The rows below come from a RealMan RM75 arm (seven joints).
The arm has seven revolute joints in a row. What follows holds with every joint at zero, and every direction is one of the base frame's.
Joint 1 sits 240.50 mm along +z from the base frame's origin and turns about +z.
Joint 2 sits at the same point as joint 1 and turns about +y.
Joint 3 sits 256.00 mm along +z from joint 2 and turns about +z.
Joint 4 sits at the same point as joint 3 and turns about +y.
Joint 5 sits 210.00 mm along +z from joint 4 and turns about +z.
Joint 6 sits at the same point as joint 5 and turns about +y.
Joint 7 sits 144.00 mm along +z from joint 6 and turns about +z.
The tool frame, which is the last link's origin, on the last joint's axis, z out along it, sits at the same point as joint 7; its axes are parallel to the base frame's.
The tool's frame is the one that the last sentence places.
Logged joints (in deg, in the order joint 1, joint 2, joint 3, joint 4, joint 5, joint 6, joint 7), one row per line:
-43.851, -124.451, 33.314, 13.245, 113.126, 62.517, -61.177
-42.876, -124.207, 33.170, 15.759, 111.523, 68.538, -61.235
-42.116, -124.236, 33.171, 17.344, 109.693, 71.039, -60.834
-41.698, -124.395, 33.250, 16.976, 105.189, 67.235, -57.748
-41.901, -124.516, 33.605, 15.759, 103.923, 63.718, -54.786
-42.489, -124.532, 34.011, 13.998, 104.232, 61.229, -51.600
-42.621, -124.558, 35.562, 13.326, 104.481, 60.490, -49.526
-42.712, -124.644, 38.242, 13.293, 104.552, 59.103, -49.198
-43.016, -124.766, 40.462, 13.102, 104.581, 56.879, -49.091
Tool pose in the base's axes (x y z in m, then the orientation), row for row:
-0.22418, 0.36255, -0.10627, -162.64, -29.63, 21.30
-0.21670, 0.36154, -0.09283, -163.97, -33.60, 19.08
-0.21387, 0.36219, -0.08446, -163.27, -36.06, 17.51
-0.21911, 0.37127, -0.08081, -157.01, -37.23, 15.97
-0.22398, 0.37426, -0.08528, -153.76, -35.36, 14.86
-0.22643, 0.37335, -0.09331, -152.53, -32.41, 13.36
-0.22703, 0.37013, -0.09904, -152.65, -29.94, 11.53
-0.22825, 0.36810, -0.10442, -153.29, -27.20, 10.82
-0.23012, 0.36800, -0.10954, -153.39, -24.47, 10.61
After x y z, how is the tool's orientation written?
As angles about the fixed x, y, z axes (roll, pitch, yaw), in degrees.
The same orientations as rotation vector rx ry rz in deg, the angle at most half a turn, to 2 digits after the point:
-150.08, -34.55, -35.66
-150.35, -31.89, -42.14
-149.16, -30.33, -45.51
-143.54, -30.26, -44.68
-141.95, -29.34, -41.33
-142.74, -27.08, -37.71
-144.55, -24.16, -35.33
-146.44, -22.40, -32.31
-147.56, -21.37, -28.89

